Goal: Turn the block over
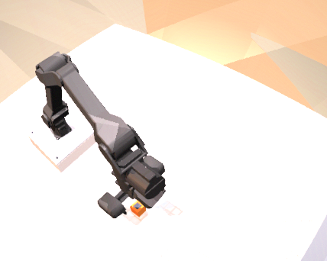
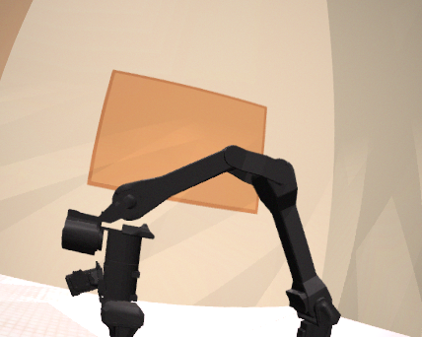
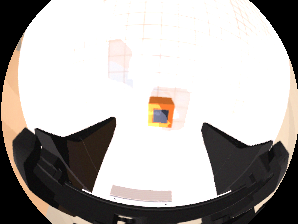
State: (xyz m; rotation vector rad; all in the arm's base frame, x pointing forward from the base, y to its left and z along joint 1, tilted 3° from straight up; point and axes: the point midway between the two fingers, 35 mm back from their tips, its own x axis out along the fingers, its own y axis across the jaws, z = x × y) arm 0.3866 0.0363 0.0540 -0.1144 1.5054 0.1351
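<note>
The orange block is 30 mm below my gripper tip.
</note>
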